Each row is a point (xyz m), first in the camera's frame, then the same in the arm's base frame.
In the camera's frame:
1: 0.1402 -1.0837 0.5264
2: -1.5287 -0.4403 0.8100
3: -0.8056 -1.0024 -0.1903
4: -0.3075 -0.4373 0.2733
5: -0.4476 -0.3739 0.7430
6: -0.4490 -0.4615 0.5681
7: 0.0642 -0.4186 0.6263
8: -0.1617 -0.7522 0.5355
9: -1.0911 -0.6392 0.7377
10: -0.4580 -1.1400 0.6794
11: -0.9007 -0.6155 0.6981
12: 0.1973 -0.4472 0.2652
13: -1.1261 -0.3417 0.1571
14: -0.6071 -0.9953 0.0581
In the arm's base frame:
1: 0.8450 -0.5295 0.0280
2: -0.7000 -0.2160 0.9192
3: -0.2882 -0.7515 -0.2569
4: 0.1896 -0.0342 -0.0581
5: 0.2243 0.0650 0.4249
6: 0.1794 -0.0450 0.2695
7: 0.6490 0.1122 0.1168
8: 0.4962 -0.2707 0.1399
9: -0.2866 -0.3271 0.6889
10: 0.3818 -0.6873 0.4088
11: -0.1372 -0.2700 0.5758
12: 0.6400 0.0607 -0.2656
13: -0.6090 -0.1298 0.1560
14: -0.0198 -0.6675 -0.1085

